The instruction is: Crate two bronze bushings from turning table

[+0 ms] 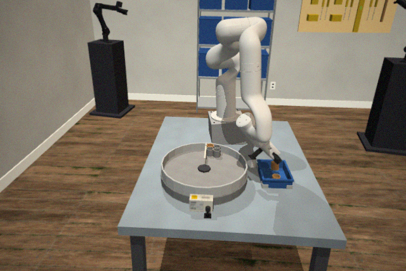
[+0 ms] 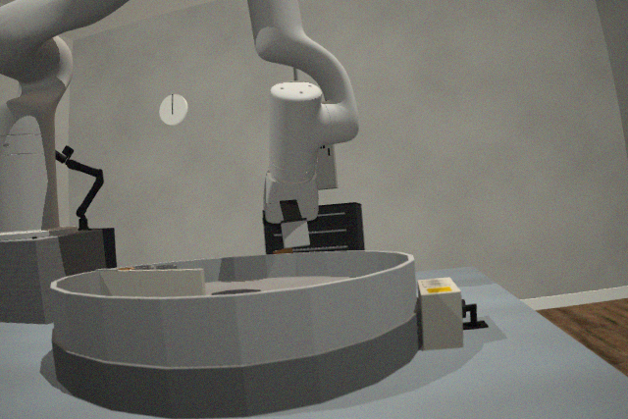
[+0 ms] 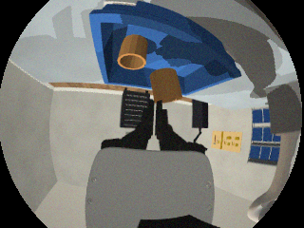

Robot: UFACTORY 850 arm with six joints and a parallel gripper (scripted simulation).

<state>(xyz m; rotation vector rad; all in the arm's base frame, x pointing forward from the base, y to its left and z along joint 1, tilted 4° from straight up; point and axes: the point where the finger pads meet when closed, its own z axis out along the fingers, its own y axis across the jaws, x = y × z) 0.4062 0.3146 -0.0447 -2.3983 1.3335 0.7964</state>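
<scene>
My gripper is now 9 cm above the blue crate, 1 cm to the left of it and 1 cm past it. Also, from my hand: turning table (35 cm to the right, 8 cm ahead, 6 cm below).
</scene>
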